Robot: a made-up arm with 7 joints. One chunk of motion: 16 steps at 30 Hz.
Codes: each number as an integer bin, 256 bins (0 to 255) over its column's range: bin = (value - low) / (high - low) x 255, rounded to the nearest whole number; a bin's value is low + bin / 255 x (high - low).
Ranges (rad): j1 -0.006..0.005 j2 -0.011..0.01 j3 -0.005..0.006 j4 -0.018..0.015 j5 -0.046..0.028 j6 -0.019..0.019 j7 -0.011..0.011
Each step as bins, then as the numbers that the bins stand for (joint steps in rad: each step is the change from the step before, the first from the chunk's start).
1 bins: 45 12 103 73 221 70 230
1 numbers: -0.00406 -0.01001 -0.00056 -0.00855 0.01813 -0.00857 0.00884
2 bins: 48 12 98 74 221 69 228
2 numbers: -0.00393 -0.01001 -0.00077 -0.00842 0.01813 -0.00872 0.00867
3 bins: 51 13 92 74 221 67 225
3 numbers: -0.00380 -0.00993 -0.00103 -0.00842 0.01813 -0.00902 0.00841
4 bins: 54 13 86 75 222 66 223
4 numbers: -0.00367 -0.00993 -0.00129 -0.00829 0.01842 -0.00916 0.00824
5 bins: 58 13 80 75 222 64 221
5 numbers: -0.00350 -0.00993 -0.00155 -0.00829 0.01842 -0.00946 0.00807
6 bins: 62 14 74 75 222 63 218
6 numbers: -0.00333 -0.00985 -0.00181 -0.00829 0.01842 -0.00961 0.00781
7 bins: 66 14 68 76 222 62 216
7 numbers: -0.00315 -0.00985 -0.00207 -0.00816 0.01842 -0.00976 0.00764
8 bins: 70 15 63 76 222 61 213
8 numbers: -0.00298 -0.00976 -0.00228 -0.00816 0.01842 -0.00991 0.00738
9 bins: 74 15 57 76 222 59 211
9 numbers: -0.00281 -0.00976 -0.00254 -0.00816 0.01842 -0.01021 0.00720
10 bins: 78 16 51 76 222 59 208
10 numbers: -0.00264 -0.00968 -0.00280 -0.00816 0.01842 -0.01021 0.00695
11 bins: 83 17 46 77 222 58 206
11 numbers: -0.00242 -0.00960 -0.00302 -0.00804 0.01842 -0.01036 0.00677
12 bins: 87 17 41 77 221 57 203
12 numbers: -0.00225 -0.00960 -0.00323 -0.00804 0.01813 -0.01051 0.00651
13 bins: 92 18 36 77 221 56 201
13 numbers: -0.00203 -0.00952 -0.00345 -0.00804 0.01813 -0.01065 0.00634
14 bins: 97 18 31 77 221 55 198
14 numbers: -0.00182 -0.00952 -0.00366 -0.00804 0.01813 -0.01080 0.00608
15 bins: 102 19 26 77 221 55 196
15 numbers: -0.00160 -0.00944 -0.00388 -0.00804 0.01813 -0.01080 0.00591
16 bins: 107 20 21 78 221 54 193
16 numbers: -0.00138 -0.00935 -0.00409 -0.00791 0.01813 -0.01095 0.00565
